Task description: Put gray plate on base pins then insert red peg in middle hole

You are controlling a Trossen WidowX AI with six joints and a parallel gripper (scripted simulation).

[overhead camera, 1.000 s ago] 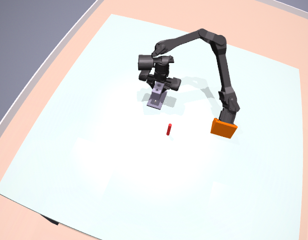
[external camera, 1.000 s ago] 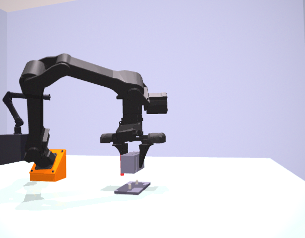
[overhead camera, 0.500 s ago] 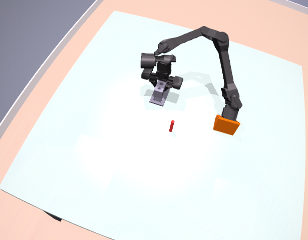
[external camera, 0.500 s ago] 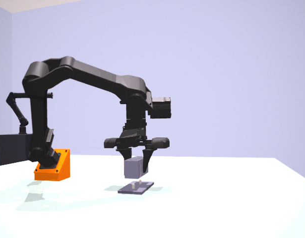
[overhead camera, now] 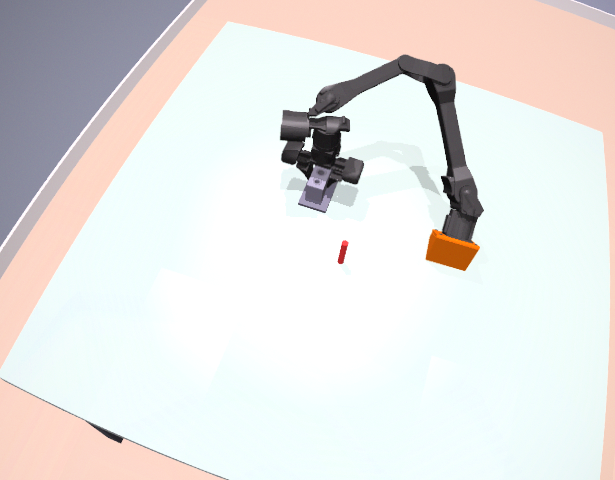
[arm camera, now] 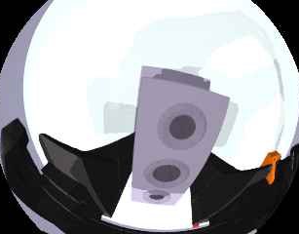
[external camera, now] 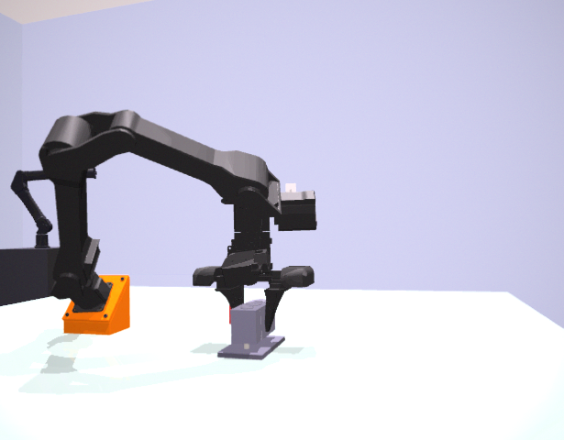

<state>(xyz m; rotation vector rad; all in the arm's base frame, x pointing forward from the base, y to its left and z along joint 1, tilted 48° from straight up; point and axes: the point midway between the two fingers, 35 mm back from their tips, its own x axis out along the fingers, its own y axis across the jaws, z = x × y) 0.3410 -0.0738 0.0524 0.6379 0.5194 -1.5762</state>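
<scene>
My gripper tip is 3 cm below the gray plate. Round my gripper tip: base: 2 cm below; then red peg: 9 cm behind, 18 cm to the left, 1 cm above.
</scene>
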